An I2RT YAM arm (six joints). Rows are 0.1 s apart.
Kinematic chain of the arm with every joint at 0, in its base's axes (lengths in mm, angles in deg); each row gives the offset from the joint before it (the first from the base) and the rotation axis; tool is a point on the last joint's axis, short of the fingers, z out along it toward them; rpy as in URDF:
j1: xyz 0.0 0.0 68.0 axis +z
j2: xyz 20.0 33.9 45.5 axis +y
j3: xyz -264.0 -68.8 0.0 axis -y
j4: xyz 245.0 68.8 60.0 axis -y
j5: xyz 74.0 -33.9 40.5 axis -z
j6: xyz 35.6 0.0 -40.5 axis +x
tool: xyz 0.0 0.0 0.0 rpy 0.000 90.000 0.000
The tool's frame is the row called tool.
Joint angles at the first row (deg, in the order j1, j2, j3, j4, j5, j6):
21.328, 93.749, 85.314, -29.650, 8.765, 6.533
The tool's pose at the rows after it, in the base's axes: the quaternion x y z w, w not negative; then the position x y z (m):
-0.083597 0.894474 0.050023 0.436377 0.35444 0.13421 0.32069
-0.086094 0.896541 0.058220 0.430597 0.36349 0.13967 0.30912
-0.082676 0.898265 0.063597 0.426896 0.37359 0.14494 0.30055
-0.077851 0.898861 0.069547 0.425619 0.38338 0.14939 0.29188
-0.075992 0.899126 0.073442 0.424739 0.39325 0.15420 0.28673
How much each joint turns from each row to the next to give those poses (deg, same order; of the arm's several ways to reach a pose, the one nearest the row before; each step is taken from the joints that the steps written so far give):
0.117, 0.859, -1.797, 2.461, -1.228, 0.576
0.176, 2.334, 0.136, 1.683, -0.944, 0.379
0.137, 2.575, 1.133, 1.101, -0.352, 0.782
0.039, 2.416, 0.923, 1.479, -0.359, 0.829
0.088, 2.466, 1.889, 0.570, -0.253, 0.447

